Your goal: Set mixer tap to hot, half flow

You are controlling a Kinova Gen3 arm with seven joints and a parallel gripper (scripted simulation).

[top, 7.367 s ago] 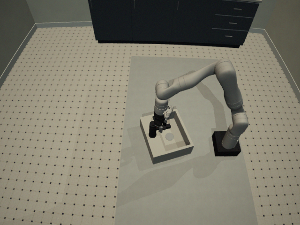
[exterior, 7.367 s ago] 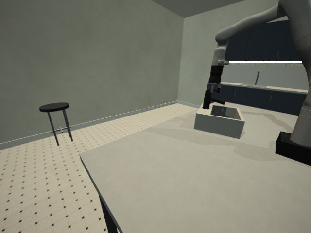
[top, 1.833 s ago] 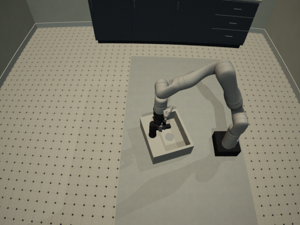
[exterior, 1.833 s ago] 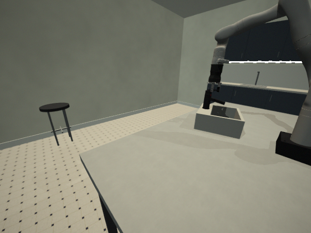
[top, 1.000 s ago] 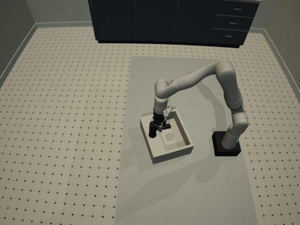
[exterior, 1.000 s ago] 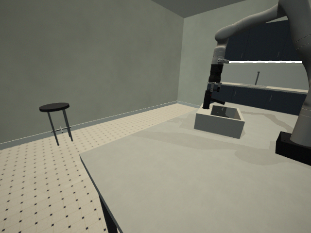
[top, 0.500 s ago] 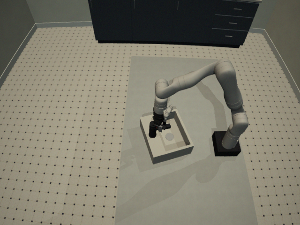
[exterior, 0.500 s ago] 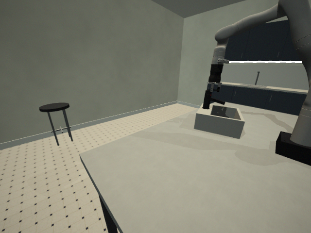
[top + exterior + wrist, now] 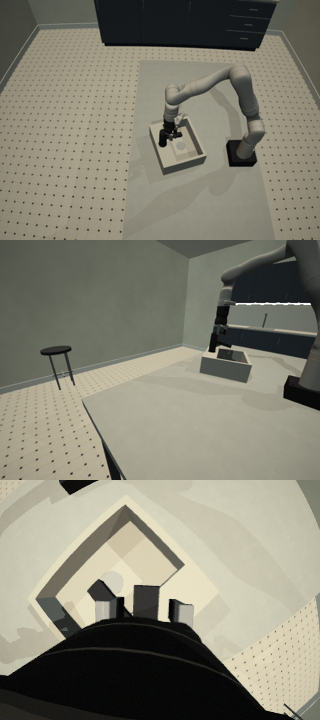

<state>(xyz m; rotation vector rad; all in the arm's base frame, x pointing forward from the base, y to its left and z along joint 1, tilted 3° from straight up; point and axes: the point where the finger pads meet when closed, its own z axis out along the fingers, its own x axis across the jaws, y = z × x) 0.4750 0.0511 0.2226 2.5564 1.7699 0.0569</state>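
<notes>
The lever lies 2 cm ahead of my hand, 1 cm to the right of it and 1 cm below it. Also, from my hand: sink basin: 5 cm behind, 7 cm to the right, 24 cm below.
</notes>
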